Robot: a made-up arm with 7 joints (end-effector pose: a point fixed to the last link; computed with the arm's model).
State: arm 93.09 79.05 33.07 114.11 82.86 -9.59 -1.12
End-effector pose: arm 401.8 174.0 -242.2 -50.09 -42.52 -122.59
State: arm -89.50 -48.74 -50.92 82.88 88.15 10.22 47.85
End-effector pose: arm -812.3 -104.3 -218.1 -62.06 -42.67 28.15
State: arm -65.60 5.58 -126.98 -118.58 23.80 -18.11 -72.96
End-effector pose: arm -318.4 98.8 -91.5 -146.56 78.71 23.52
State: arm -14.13 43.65 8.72 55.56 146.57 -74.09 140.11
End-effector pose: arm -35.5 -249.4 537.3 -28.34 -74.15 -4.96
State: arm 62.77 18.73 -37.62 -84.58 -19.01 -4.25 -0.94
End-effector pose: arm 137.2 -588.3 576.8 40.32 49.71 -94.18
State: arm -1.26 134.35 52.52 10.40 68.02 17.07 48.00
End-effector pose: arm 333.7 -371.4 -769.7 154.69 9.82 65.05
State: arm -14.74 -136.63 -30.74 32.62 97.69 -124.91 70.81
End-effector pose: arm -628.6 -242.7 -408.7 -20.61 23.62 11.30
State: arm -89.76 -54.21 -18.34 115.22 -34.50 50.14 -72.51
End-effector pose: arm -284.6 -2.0 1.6 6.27 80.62 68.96
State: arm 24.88 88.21 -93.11 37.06 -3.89 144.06 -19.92
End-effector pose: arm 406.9 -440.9 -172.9 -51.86 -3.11 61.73
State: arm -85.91 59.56 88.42 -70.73 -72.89 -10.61 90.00
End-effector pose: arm 575.8 -515.4 330.7 49.34 38.83 98.12
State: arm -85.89 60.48 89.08 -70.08 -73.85 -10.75 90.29
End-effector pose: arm 582.9 -512.4 330.4 49.20 39.80 97.70
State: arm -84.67 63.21 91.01 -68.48 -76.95 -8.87 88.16
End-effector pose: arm 601.8 -511.2 330.9 46.93 42.52 93.70
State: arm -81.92 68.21 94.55 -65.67 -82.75 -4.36 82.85
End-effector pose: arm 634.5 -504.3 330.8 41.40 47.11 85.79
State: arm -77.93 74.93 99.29 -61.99 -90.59 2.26 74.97
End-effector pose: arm 673.9 -478.8 321.8 32.78 52.29 75.98
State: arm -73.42 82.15 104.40 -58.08 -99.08 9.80 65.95
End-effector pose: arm 705.4 -432.7 296.6 22.66 56.20 66.81
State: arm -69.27 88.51 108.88 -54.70 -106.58 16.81 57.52
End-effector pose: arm 718.4 -380.9 258.6 13.54 57.97 59.74
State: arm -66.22 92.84 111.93 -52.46 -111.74 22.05 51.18
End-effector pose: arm 715.7 -341.3 223.8 7.22 58.10 55.11
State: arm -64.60 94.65 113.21 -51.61 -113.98 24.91 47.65
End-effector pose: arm 708.0 -322.3 205.5 4.13 57.66 52.66
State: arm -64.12 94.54 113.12 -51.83 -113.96 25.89 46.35
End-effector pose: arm 701.6 -320.0 203.5 3.37 57.23 51.70
